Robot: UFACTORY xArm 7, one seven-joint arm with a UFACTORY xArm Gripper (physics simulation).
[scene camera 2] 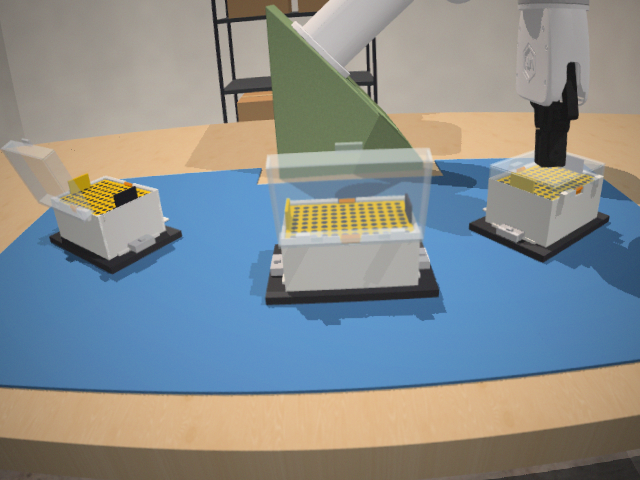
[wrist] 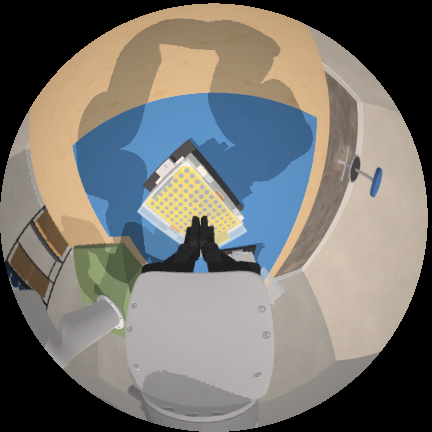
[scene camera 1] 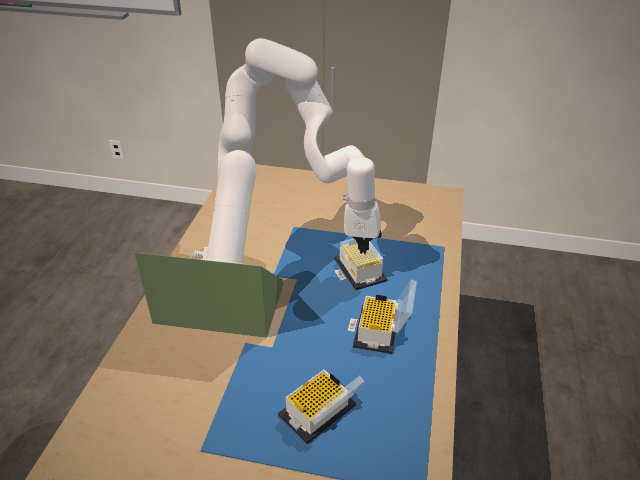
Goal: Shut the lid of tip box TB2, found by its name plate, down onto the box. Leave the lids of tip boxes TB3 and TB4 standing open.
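Places are measured from the arm's base along level axes (x ahead, y left, z up), in metres.
Pixels of known places: gripper, between the fingertips: (scene camera 2: 549, 165) (wrist: 200, 224) (scene camera 1: 363, 251); arm's base, origin of its link: (scene camera 2: 318, 51) (wrist: 110, 311) (scene camera 1: 223, 266).
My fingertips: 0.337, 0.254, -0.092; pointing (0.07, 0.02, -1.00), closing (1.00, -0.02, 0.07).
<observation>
Ahead of a thing's pixels: the offset from my fingertips to its middle, as dx, dy, dz. "spot": to the spot under its first point. Level surfaces: height alone.
The far tip box @(-0.017, -0.003, -0.039) (scene camera 1: 360, 272) (scene camera 2: 516, 209) (wrist: 190, 195) has its clear lid @(-0.008, +0.003, -0.009) (scene camera 2: 498, 169) (wrist: 159, 223) down over the yellow tip rack. My gripper (scene camera 1: 363, 252) (scene camera 2: 550, 165) (wrist: 200, 224) is shut and empty, pointing down, its tips over the lid top; whether they touch it I cannot tell. The middle tip box @(+0.064, -0.230, -0.045) (scene camera 1: 375, 338) (scene camera 2: 351, 266) has its clear lid @(+0.143, -0.231, +0.027) (scene camera 1: 406, 308) (scene camera 2: 348, 153) standing open. The near tip box @(-0.036, -0.511, -0.045) (scene camera 1: 300, 417) (scene camera 2: 133, 222), at the left in scene camera 2, has its lid @(+0.029, -0.557, +0.027) (scene camera 1: 355, 385) (scene camera 2: 38, 167) tilted open. The name plates are too small to read.
The boxes stand on black bases on a blue mat @(dz -0.078) (scene camera 1: 310, 356) (scene camera 2: 206, 335) (wrist: 175, 117). A green wedge block (scene camera 1: 206, 294) (scene camera 2: 320, 108) (wrist: 87, 270) stands beside the mat at the arm's base. Small white pieces @(spot: -0.065, -0.034, -0.076) (scene camera 1: 339, 274) @(spot: +0.009, -0.229, -0.076) (scene camera 1: 352, 324) lie by two boxes.
</observation>
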